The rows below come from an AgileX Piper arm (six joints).
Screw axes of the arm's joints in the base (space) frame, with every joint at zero. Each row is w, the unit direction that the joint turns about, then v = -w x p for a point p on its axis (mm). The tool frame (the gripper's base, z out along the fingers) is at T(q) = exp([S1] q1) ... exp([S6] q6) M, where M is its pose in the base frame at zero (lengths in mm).
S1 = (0, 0, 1, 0, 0, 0)
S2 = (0, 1, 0, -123, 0, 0)
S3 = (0, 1, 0, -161.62, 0, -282.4)
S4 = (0.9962, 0, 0.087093, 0, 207.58, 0)
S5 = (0, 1, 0, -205.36, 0, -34.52)
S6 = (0.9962, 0, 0.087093, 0, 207.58, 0)
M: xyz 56.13 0 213.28 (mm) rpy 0 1.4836 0 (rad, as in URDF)
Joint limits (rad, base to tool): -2.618..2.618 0..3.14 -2.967..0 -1.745..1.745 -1.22..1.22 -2.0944..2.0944
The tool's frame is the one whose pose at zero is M.
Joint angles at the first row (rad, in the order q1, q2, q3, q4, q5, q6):
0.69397, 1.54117, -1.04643, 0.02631, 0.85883, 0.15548
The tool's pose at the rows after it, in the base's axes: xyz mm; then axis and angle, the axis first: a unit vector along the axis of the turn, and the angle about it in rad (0 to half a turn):
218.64, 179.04, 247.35, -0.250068, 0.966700, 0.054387, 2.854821
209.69, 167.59, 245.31, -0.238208, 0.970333, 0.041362, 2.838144
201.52, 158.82, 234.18, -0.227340, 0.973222, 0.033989, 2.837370
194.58, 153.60, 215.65, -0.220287, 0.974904, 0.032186, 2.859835
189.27, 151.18, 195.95, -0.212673, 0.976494, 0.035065, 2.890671
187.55, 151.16, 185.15, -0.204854, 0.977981, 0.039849, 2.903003
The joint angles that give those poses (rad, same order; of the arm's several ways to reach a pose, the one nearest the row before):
0.69397, 1.48575, -1.01453, -0.03149, 0.88136, 0.20400
0.69397, 1.43783, -0.95569, -0.07624, 0.86809, 0.25278
0.69397, 1.41136, -0.88312, -0.10154, 0.82949, 0.29228
0.69398, 1.41371, -0.80835, -0.10041, 0.77460, 0.31150
0.69400, 1.43594, -0.74548, -0.08145, 0.71407, 0.31988
0.69396, 1.45552, -0.71626, -0.06634, 0.67165, 0.32780

